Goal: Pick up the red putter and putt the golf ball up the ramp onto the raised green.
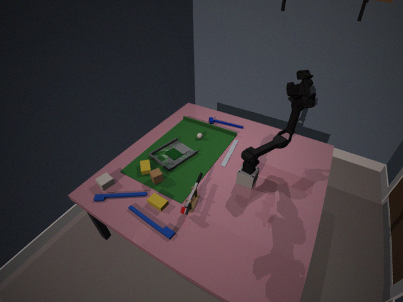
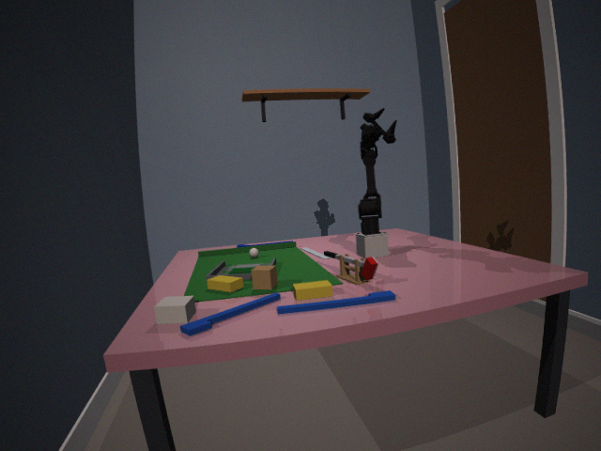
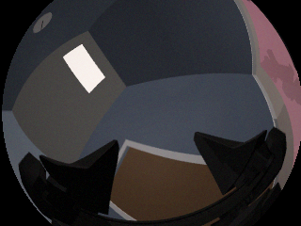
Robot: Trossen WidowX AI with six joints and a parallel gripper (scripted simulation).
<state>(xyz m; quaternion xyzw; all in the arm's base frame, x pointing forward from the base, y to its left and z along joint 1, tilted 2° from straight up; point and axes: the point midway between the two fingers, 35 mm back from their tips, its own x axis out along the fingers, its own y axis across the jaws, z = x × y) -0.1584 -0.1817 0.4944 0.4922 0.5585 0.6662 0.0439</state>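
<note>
Right now my gripper tip is 60 cm above the pale strip, 39 cm short of it and 3 cm to the right of it. Also, from my gripper tip: red putter: 55 cm below, 50 cm to the left, 31 cm ahead; white golf ball: 66 cm ahead, 58 cm below, 4 cm to the left; brown block: 58 cm ahead, 57 cm below, 53 cm to the left.
</note>
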